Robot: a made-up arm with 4 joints. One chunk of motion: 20 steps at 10 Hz.
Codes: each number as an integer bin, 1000 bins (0 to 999) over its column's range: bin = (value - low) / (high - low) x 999, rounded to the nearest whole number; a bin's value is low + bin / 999 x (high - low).
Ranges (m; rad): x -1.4..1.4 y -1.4..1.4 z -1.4..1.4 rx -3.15..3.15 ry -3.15..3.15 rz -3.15..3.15
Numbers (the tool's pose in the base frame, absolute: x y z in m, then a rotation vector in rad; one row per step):
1: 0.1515 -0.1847 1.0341 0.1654 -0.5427 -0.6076
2: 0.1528 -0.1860 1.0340 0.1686 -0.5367 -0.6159
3: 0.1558 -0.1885 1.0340 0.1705 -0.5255 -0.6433
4: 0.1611 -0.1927 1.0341 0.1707 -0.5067 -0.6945
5: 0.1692 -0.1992 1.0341 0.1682 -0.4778 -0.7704
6: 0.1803 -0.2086 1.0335 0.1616 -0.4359 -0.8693
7: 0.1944 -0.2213 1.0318 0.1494 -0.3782 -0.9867
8: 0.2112 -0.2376 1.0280 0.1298 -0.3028 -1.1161
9: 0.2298 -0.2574 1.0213 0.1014 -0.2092 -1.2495
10: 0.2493 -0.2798 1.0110 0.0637 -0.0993 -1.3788
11: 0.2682 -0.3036 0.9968 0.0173 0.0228 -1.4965
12: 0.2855 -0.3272 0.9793 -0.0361 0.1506 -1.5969
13: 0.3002 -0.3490 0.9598 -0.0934 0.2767 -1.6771
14: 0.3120 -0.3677 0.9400 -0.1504 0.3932 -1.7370
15: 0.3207 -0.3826 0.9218 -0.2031 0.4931 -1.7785
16: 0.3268 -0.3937 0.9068 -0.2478 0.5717 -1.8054
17: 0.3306 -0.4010 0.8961 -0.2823 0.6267 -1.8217
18: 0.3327 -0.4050 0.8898 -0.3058 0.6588 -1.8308
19: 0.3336 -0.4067 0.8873 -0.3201 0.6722 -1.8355
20: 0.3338 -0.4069 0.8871 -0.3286 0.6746 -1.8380
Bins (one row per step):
1: 554 434 868 526 413 403
2: 554 433 868 526 414 402
3: 555 432 868 527 416 397
4: 557 431 868 527 419 389
5: 560 428 868 526 424 377
6: 564 425 868 525 430 362
7: 569 421 868 523 440 343
8: 575 415 866 520 451 323
9: 581 408 864 516 466 301
10: 588 400 860 510 484 281
11: 595 391 855 502 503 262
12: 601 383 849 494 523 246
13: 607 375 842 485 543 234
14: 611 368 835 476 562 224
15: 614 363 828 467 578 217
16: 616 359 823 460 590 213
17: 617 356 819 455 599 211
18: 618 355 817 451 604 209
19: 619 354 816 449 606 208
20: 619 354 816 447 606 208

